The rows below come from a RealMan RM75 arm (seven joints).
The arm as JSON. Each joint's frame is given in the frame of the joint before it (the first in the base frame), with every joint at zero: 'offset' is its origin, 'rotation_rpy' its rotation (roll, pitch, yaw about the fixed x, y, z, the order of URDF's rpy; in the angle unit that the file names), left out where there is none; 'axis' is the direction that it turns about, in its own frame. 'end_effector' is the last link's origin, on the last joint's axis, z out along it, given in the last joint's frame.
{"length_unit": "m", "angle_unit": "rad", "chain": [
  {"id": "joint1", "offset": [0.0, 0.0, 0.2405], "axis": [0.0, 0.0, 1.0]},
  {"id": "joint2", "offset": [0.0, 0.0, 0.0], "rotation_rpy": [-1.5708, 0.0, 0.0], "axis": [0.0, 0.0, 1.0]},
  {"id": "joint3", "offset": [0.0, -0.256, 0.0], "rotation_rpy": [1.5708, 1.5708, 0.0], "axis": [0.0, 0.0, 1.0]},
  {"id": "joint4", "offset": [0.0, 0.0, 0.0], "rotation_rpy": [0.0, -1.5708, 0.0], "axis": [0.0, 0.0, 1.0]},
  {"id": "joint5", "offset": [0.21, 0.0, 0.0], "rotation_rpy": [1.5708, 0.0, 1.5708], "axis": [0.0, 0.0, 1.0]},
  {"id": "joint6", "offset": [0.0, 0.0, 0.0], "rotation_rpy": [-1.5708, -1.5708, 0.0], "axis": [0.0, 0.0, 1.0]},
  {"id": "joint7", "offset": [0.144, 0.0, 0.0], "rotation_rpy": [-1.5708, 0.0, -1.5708], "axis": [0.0, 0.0, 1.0]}
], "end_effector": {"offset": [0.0, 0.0, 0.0], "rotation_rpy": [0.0, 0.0, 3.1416]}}
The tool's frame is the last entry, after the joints.
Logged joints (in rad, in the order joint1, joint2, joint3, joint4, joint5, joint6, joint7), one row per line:
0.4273 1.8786 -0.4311 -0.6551 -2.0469 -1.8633 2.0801
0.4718 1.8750 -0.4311 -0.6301 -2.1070 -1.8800 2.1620
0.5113 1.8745 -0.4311 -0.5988 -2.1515 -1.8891 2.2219
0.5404 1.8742 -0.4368 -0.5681 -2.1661 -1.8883 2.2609
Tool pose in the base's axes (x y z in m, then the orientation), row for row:
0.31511 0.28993 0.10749 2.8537 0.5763 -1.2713
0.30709 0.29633 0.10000 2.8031 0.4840 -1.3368
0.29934 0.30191 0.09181 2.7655 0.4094 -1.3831
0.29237 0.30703 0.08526 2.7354 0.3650 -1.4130
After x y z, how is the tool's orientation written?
As angles about the fixed x, y, z axes (roll, pitch, yaw), in radians.
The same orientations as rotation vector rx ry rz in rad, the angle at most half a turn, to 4 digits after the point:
-2.3898 1.6095 0.9343
-2.4105 1.7437 0.8906
2.3830 -1.8194 -0.8426
2.3241 -1.8356 -0.8111

